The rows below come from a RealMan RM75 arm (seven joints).
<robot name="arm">
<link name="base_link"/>
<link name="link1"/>
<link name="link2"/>
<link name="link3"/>
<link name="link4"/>
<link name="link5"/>
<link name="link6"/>
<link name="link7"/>
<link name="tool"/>
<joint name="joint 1" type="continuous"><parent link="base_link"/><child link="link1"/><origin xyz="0 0 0.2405" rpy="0 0 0"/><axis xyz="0 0 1"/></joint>
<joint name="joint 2" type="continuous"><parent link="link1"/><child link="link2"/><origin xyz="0 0 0" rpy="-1.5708 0 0"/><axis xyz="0 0 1"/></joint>
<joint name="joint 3" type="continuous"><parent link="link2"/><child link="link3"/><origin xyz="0 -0.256 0" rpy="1.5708 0 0"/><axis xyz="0 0 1"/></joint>
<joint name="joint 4" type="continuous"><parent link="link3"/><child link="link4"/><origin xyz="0 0 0" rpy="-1.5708 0 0"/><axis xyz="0 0 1"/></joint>
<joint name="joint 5" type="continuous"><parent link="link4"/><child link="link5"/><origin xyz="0 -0.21 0" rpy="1.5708 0 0"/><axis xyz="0 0 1"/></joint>
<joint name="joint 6" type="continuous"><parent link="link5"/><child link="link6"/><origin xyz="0 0 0" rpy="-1.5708 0 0"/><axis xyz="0 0 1"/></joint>
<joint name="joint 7" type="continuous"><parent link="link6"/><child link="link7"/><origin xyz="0 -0.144 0" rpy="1.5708 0 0"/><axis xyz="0 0 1"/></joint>
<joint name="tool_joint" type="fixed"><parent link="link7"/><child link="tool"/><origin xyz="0 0 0" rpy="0 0 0"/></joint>
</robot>
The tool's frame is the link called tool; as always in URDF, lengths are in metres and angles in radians. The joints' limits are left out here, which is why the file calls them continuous.
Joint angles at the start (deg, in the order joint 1, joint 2, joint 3, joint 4, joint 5, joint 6, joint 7):
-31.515, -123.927, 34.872, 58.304, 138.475, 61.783, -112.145
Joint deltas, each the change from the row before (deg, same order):
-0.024, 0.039, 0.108, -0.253, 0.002, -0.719, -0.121
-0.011, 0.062, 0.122, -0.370, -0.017, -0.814, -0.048
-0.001, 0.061, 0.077, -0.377, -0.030, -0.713, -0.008
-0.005, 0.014, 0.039, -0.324, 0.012, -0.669, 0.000
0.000, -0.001, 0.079, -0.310, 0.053, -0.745, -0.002
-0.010, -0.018, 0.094, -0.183, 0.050, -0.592, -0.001
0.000, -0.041, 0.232, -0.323, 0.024, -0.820, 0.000
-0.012, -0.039, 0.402, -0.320, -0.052, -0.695, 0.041
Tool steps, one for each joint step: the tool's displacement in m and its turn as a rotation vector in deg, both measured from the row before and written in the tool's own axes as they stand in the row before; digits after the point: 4 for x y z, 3 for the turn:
0.0000, -0.0011, 0.0007, 0.494, 0.101, -0.143
-0.0004, -0.0013, 0.0009, 0.529, 0.073, -0.132
-0.0006, -0.0012, 0.0008, 0.453, 0.049, -0.145
-0.0007, -0.0010, 0.0008, 0.432, 0.041, -0.136
-0.0007, -0.0010, 0.0009, 0.495, 0.027, -0.085
-0.0002, -0.0006, 0.0007, 0.398, 0.047, -0.002
-0.0006, -0.0003, 0.0013, 0.444, 0.014, 0.004
-0.0003, 0.0006, 0.0016, 0.225, -0.021, 0.156

